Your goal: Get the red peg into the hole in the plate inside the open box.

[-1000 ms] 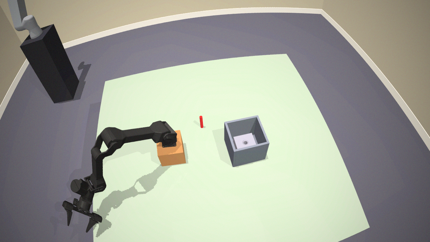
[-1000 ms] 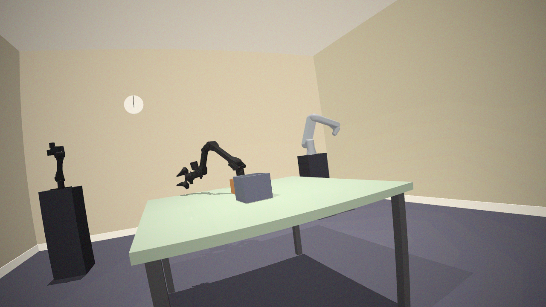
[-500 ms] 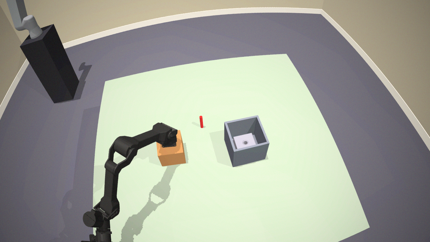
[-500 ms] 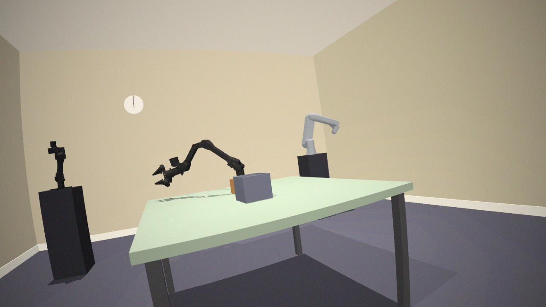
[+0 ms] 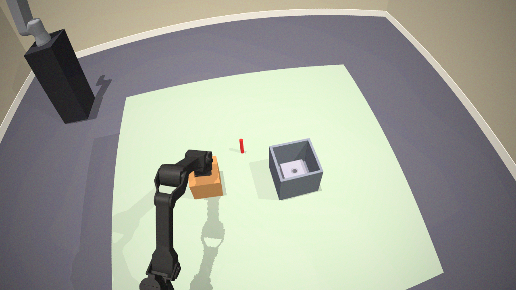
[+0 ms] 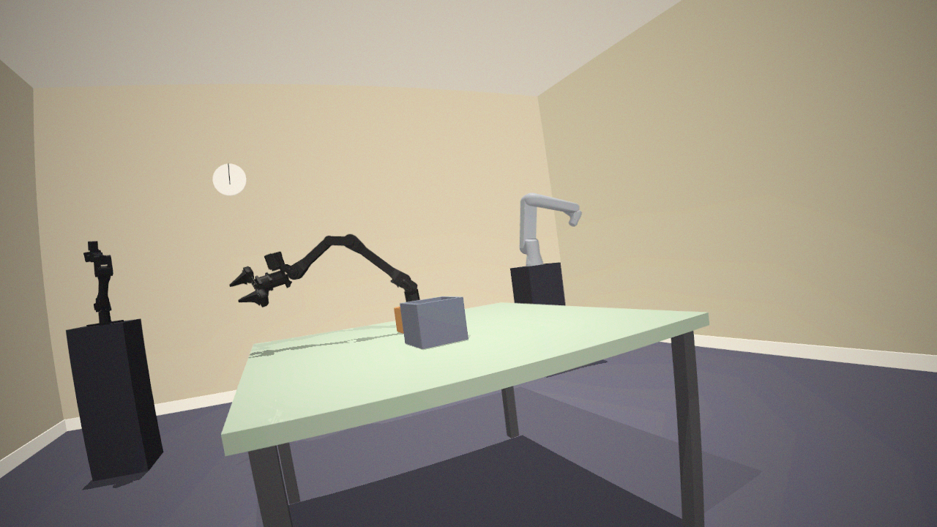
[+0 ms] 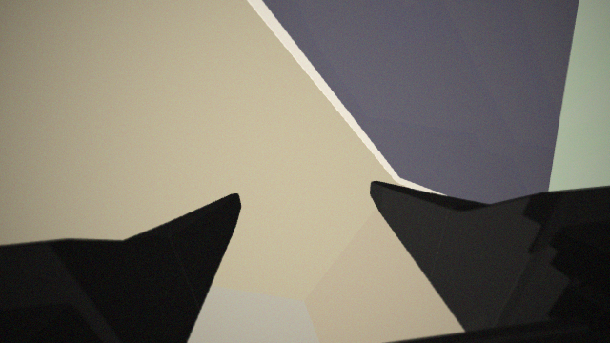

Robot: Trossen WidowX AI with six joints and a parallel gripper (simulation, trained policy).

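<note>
My gripper tip is 220 mm short of the red peg, 810 mm to the right of it and 200 mm above it. The rest, counted from my gripper tip: pale plate: 400 mm ahead, 650 mm to the left, 190 mm below.
</note>
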